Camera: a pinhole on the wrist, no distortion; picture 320 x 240 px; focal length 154.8 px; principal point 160.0 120.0 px. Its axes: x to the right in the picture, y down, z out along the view. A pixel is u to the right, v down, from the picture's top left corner.
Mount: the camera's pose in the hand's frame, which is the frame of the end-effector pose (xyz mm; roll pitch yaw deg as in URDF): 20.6 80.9 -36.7 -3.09 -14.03 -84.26
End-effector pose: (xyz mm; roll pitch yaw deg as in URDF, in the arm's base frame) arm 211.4 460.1 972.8 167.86 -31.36 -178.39
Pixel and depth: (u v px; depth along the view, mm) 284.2 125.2 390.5
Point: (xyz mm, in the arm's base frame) -77.7 418.2 641.8
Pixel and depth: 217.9 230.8 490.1
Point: -365.9 595.4 804.3
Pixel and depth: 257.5 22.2 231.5
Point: 180.2 492.5 723.4
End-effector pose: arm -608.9 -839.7 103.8 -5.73 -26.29 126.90
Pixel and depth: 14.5 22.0 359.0
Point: -832.6 -1369.5 175.6
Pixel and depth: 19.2 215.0 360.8
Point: -1102.0 -1057.9 353.6
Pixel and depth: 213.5 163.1 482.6
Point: -664.0 -927.1 595.2
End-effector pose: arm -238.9 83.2 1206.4 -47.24 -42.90 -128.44
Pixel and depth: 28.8 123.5 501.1
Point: 192.3 -453.0 1050.9
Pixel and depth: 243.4 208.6 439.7
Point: -8.7 -119.5 1640.4
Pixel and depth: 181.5 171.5 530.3
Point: 114.7 -214.9 1513.2
